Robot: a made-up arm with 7 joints.
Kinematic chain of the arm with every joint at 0, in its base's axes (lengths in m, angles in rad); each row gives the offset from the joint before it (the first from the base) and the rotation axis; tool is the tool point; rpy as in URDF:
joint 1: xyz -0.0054 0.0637 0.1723 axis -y
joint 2: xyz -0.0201 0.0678 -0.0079 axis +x
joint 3: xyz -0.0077 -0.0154 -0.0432 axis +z
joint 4: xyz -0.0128 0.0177 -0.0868 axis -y
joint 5: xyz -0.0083 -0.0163 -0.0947 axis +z
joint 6: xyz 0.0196 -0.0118 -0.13 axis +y
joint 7: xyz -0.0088 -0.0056 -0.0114 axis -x
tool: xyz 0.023 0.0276 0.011 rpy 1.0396 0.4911 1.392
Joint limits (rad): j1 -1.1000..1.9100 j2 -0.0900..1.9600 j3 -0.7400..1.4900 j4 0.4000..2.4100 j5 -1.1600..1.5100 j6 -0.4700..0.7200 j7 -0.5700..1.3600
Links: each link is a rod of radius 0.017 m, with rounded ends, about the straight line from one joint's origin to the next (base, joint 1, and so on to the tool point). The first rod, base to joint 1, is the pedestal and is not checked.
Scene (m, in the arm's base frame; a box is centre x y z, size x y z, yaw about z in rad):
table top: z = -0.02
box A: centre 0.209 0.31 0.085 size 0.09 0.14 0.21 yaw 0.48
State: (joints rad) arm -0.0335 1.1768 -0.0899 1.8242 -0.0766 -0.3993 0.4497
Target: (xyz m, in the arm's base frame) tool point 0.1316 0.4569 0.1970
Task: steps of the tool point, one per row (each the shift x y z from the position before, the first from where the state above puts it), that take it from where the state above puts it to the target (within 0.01 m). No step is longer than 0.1 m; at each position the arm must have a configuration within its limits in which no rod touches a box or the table.
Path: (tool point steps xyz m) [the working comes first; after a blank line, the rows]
Joints at the target: 0.6163 1.4975 -0.0943 0.6106 -0.0651 0.0738 1.1733
Straight joint move there: touches box A.

1: -0.0106 -0.0153 0.0638
2: -0.0295 -0.0177 0.0466
3: -0.0374 -0.0183 0.0255
4: -0.0352 -0.0169 0.0061
5: -0.0256 -0.0139 -0.0073
6: -0.0063 0.0354 0.0487
7: -0.0060 0.0499 0.0401
8: -0.0073 0.0618 0.0263
9: -0.0106 0.0686 0.0081
10: -0.0154 0.0682 -0.0123
11: 0.0564 0.0451 -0.0399
12: 0.0508 0.0318 -0.0576
13: 0.0392 0.0163 -0.0721

